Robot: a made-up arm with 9 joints. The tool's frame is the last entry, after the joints.
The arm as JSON. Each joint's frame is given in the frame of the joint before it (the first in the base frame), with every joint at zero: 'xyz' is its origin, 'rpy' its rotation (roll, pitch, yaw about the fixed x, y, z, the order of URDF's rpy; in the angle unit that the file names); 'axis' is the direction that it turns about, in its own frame. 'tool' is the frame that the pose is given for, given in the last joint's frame.
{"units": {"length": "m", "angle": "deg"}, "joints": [
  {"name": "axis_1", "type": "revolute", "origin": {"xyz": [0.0, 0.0, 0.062], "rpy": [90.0, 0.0, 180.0]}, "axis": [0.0, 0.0, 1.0]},
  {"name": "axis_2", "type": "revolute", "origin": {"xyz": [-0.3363, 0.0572, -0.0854], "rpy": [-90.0, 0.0, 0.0]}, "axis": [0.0, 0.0, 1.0]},
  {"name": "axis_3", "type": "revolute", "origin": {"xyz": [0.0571, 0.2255, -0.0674], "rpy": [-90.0, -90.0, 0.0]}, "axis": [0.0, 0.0, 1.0]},
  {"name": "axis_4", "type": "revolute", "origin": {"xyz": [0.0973, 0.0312, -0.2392], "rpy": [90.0, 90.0, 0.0]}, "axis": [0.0, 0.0, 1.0]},
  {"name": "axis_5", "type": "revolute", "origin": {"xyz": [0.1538, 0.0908, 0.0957], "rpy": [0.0, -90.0, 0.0]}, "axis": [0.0, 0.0, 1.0]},
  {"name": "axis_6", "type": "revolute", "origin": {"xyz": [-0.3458, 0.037, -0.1], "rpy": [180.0, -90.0, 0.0]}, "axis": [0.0, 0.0, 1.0]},
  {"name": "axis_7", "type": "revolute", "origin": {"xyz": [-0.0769, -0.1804, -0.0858], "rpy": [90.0, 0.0, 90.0]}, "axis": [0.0, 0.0, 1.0]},
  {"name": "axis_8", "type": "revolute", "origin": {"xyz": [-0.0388, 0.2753, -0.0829], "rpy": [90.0, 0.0, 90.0]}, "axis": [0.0, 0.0, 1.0]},
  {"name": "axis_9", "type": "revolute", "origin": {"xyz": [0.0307, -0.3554, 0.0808], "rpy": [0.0, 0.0, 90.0]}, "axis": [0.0, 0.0, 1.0]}
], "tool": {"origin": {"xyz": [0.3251, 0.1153, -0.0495], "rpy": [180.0, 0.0, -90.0]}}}
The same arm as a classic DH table. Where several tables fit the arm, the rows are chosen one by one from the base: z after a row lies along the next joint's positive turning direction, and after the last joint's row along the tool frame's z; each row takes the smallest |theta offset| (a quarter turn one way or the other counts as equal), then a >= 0, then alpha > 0; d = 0 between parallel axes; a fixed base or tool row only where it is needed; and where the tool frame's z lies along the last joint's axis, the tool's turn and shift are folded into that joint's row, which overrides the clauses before.
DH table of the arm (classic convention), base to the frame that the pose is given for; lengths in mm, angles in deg. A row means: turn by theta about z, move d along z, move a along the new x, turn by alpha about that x. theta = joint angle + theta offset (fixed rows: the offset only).
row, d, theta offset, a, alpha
base (fixed), 62, 0, 0, -90
axis_1, -85.4, 0, 336.3, 90
axis_2, -10.2, 0, -57.1, 90
axis_3, -13.7, 90, 97.3, 90
axis_4, 64.5, 0, 90.8, -90
axis_5, -253.8, 0, 37, 90
axis_6, -431.6, 0, 180.4, -90
axis_7, -159.8, -90, 275.3, 90
axis_8, 0, -85.06, 356.7, 0
axis_9, 0, 14.59, -344.9, 180
tool (fixed), 7.5, -70.47, 0, 0

